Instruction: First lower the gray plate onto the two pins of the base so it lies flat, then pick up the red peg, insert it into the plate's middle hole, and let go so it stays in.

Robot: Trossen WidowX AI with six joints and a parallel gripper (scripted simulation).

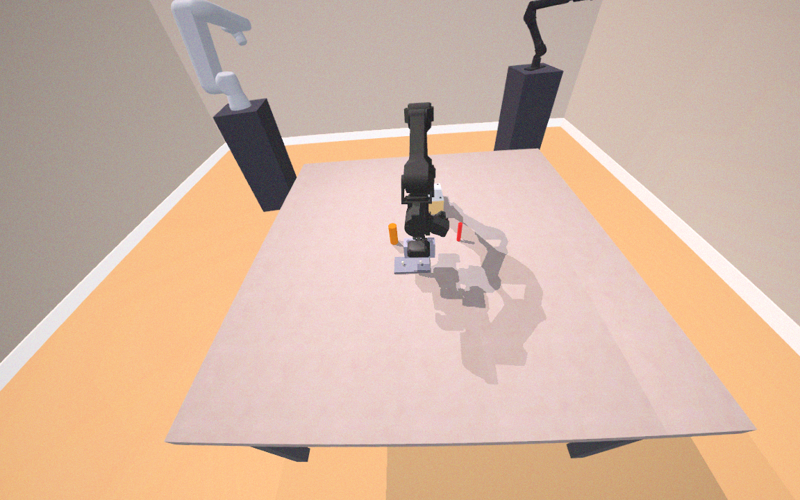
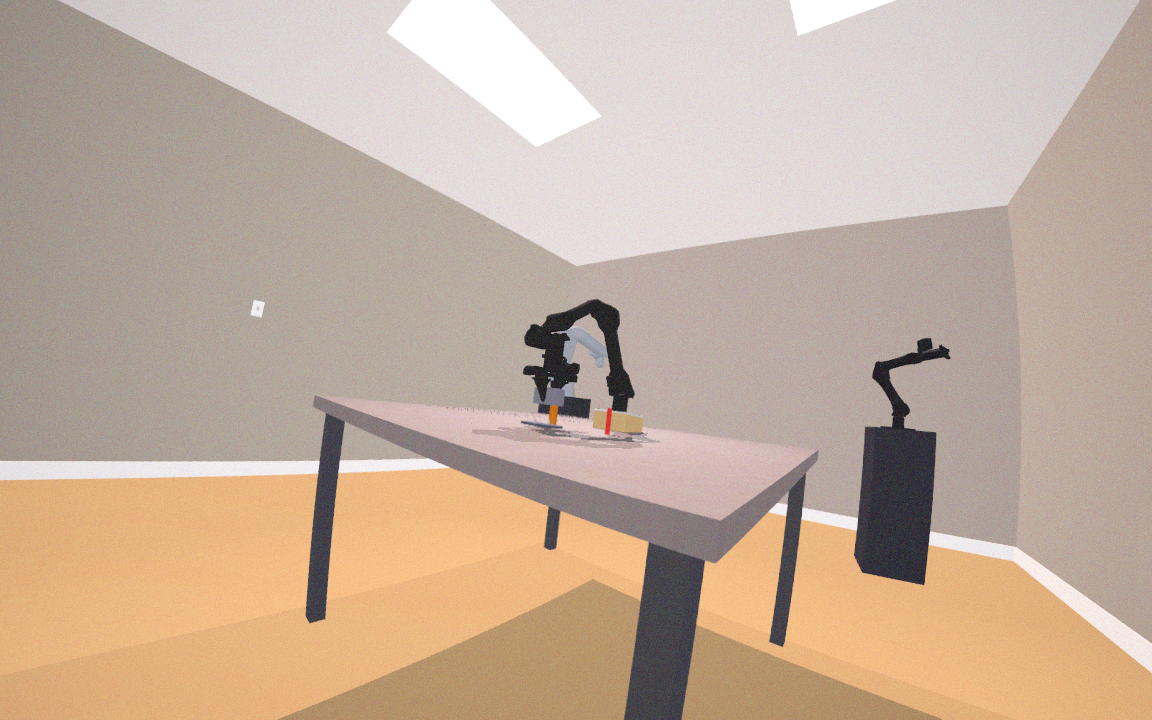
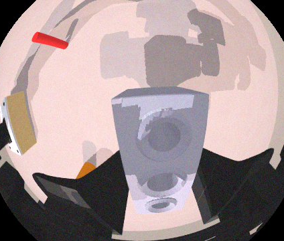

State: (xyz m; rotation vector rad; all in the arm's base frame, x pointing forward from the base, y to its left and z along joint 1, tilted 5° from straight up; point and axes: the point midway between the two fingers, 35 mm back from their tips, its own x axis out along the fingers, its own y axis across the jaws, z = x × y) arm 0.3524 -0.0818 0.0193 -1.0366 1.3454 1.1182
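Now: the base 1 cm behind my gripper tip, 3 cm to the right of it and 7 cm below it. The rest, counted from my gripper tip: orange cylinder 14 cm behind, 7 cm to the right, 4 cm below; then gray plate 3 cm above; then red peg 10 cm behind, 16 cm to the left, 4 cm below.
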